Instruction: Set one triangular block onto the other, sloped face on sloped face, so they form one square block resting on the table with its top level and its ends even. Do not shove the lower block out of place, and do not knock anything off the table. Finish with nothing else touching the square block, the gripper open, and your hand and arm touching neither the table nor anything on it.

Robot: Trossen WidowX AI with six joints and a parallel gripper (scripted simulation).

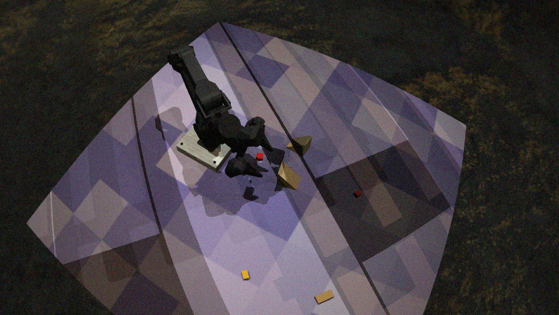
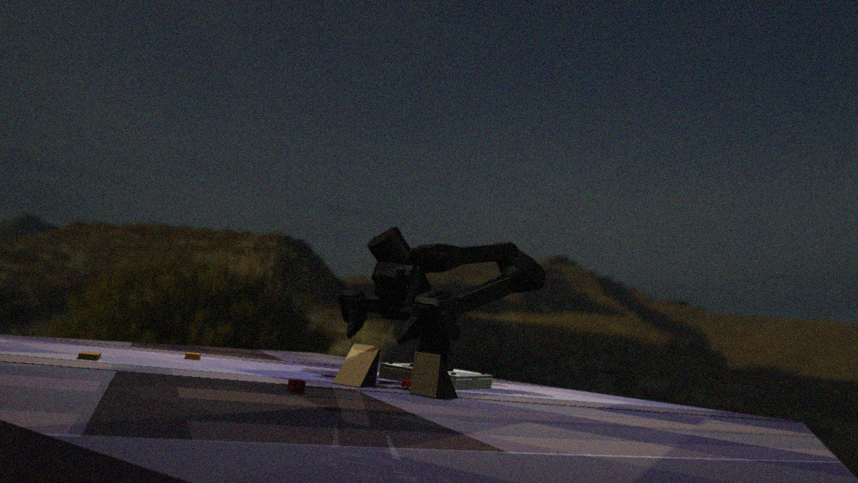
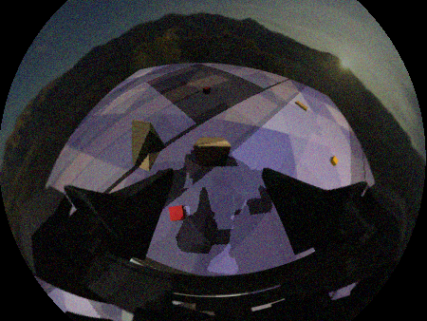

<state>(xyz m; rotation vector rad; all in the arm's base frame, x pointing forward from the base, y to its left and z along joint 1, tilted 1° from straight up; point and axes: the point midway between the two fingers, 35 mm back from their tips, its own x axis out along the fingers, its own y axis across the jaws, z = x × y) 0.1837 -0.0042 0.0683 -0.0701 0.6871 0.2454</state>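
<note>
Now: the small red cube 27 cm ahead of my gripper tip, 9 cm to the left of it and 6 cm below it. From my gripper tip the other things lie so: orange block (12 cm ahead, 30 cm to the right, 7 cm below); then flat tan block (34 cm ahead, 24 cm to the right, 7 cm below).
</note>
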